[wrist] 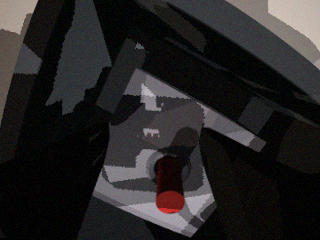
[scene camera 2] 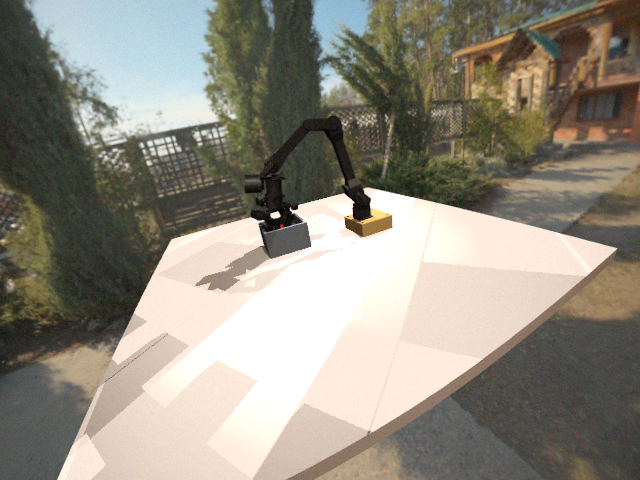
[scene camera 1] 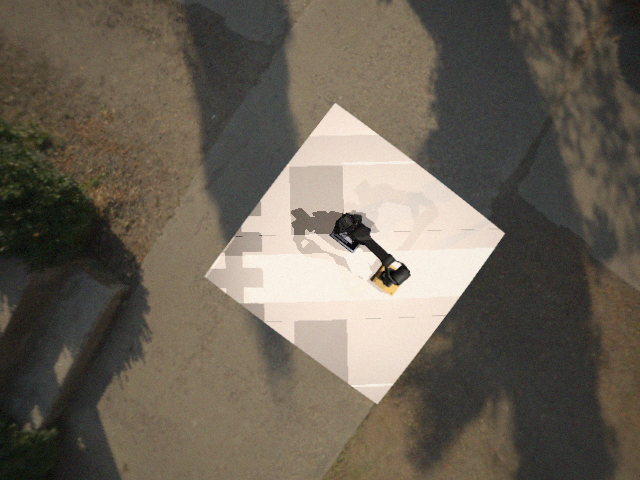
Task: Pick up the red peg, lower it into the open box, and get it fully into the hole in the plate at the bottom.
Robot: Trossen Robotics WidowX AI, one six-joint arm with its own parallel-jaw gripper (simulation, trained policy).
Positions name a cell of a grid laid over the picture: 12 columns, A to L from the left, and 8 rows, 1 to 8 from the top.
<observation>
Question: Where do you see a plate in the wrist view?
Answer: At F4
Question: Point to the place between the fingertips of my gripper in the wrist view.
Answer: F5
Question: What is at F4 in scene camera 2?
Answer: My gripper.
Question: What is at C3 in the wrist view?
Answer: A grey box.
</observation>
